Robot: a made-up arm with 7 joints. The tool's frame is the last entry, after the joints. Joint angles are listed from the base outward. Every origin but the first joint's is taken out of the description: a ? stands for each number. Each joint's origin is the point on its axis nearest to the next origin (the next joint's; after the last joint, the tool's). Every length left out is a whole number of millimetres.
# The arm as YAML. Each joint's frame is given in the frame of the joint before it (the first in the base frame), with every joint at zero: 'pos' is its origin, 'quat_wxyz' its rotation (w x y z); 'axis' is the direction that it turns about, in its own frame. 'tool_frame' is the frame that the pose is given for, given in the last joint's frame.
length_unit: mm
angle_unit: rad
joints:
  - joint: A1
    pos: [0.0, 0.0, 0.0]
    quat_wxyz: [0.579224, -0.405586, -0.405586, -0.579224]
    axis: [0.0, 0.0, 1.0]
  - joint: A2
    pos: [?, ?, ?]
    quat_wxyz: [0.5, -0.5, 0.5, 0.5]
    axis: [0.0, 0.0, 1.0]
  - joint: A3
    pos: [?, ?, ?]
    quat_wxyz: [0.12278, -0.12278, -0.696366, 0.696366]
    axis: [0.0, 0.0, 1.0]
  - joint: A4
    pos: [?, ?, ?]
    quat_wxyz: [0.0, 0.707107, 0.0, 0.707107]
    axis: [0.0, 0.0, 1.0]
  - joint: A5
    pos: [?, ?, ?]
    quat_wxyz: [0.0, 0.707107, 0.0, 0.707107]
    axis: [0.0, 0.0, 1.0]
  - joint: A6
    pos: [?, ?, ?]
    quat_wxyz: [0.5, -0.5, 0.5, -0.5]
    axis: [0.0, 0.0, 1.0]
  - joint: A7
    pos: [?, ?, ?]
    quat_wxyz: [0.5, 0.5, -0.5, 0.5]
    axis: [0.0, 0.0, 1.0]
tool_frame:
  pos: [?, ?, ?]
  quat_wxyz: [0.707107, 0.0, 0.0, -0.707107]
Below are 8 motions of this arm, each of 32 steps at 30 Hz.
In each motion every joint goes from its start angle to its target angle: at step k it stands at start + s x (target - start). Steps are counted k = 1, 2, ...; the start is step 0. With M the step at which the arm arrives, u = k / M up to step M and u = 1 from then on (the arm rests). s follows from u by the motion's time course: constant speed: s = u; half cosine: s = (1 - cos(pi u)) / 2; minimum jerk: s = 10 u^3 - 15 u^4 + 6 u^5.
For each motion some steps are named. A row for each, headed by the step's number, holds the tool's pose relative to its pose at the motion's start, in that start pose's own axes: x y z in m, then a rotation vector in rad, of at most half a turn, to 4 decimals.
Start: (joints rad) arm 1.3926 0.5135 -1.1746 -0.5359 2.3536 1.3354 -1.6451
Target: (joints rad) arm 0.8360 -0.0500 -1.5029 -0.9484 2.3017 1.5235 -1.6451
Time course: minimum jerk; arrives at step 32
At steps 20, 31, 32:
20: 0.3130 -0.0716 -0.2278 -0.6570 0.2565 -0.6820
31: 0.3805 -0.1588 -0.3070 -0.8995 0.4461 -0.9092
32: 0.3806 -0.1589 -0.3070 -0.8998 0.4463 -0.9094

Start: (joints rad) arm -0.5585 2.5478 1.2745 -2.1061 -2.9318 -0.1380 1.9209
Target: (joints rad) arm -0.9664 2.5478 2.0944 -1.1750 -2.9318 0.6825 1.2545
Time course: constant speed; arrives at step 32
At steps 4, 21, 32:
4: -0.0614 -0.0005 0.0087 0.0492 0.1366 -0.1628
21: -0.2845 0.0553 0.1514 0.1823 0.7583 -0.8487
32: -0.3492 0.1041 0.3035 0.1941 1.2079 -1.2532

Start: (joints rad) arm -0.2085 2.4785 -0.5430 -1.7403 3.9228 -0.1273 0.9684
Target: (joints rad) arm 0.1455 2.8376 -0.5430 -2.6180 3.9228 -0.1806 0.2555
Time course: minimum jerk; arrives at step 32
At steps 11, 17, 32:
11: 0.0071 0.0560 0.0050 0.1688 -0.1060 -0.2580
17: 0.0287 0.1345 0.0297 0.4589 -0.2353 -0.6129
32: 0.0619 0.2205 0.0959 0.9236 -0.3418 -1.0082

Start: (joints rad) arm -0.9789 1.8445 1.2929 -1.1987 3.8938 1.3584 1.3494
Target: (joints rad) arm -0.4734 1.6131 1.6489 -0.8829 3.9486 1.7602 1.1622
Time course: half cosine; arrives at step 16
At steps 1, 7, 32:
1: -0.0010 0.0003 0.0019 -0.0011 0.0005 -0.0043
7: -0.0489 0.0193 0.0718 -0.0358 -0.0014 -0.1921
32: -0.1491 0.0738 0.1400 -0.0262 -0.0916 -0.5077

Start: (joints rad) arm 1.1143 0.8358 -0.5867 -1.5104 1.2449 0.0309 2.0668
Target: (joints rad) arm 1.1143 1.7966 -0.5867 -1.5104 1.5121 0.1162 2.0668
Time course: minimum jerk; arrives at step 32
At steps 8, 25, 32:
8: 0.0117 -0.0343 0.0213 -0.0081 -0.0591 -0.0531
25: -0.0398 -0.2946 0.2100 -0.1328 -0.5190 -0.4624
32: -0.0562 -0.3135 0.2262 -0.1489 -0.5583 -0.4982

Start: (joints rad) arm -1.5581 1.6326 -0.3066 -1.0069 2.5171 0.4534 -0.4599
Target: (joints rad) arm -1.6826 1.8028 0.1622 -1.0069 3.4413 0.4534 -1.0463
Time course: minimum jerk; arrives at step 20
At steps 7, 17, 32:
7: 0.0464 -0.0270 0.0196 -0.1541 -0.1720 0.0409
17: 0.1673 -0.1119 0.1190 -0.6514 -0.7247 0.1478
32: 0.1708 -0.1148 0.1235 -0.6695 -0.7443 0.1519

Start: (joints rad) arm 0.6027 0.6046 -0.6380 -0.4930 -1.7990 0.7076 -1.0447
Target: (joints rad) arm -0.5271 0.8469 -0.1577 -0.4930 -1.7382 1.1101 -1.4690
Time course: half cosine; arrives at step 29
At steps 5, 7, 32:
5: -0.0352 -0.0193 -0.0372 -0.0979 0.0655 0.0112
7: -0.0690 -0.0392 -0.0679 -0.1887 0.1218 0.0247
32: -0.5112 -0.4419 -0.1419 -1.3656 0.4835 0.5640

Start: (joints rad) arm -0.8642 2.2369 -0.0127 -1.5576 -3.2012 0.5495 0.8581
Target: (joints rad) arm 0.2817 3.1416 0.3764 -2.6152 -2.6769 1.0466 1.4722
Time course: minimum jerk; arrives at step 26
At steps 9, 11, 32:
9: -0.0590 0.0507 -0.0845 0.4840 0.1355 0.1815
11: -0.0890 0.1001 -0.1266 0.7847 0.1810 0.3204
32: -0.2368 0.3998 -0.1179 2.4698 -0.0258 1.2118

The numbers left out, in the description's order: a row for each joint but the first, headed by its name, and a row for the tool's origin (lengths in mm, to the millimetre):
A2: 0.0 0.0 0.0
A3: 113.0 311.0 0.0
A4: 0.0 -37.0 0.0
A5: -288.0 -35.0 0.0
A6: 0.0 0.0 0.0
A7: 0.0 0.0 0.0
tool: 0.0 0.0 0.0

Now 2 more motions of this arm.
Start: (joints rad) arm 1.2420 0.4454 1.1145 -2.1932 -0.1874 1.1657 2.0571
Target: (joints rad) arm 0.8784 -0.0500 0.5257 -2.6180 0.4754 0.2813 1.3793
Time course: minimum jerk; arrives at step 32
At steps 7, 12, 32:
7: -0.0151 0.0090 0.0118 -0.0253 0.1226 -0.0114
12: -0.0546 0.0277 0.0494 -0.1325 0.4444 0.0027
32: -0.1389 0.0237 0.2185 -0.7876 1.1464 0.6459

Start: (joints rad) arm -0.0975 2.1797 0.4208 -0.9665 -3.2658 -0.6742 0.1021
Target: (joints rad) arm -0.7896 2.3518 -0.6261 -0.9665 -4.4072 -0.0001 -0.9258
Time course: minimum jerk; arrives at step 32
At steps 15, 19, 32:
15: 0.0419 -0.0083 -0.0056 -0.2813 0.2242 -1.0898
19: 0.0781 -0.0094 -0.0075 -0.3671 0.3113 -1.6828
32: 0.1450 -0.0042 -0.0047 -0.3881 0.4893 -2.5237

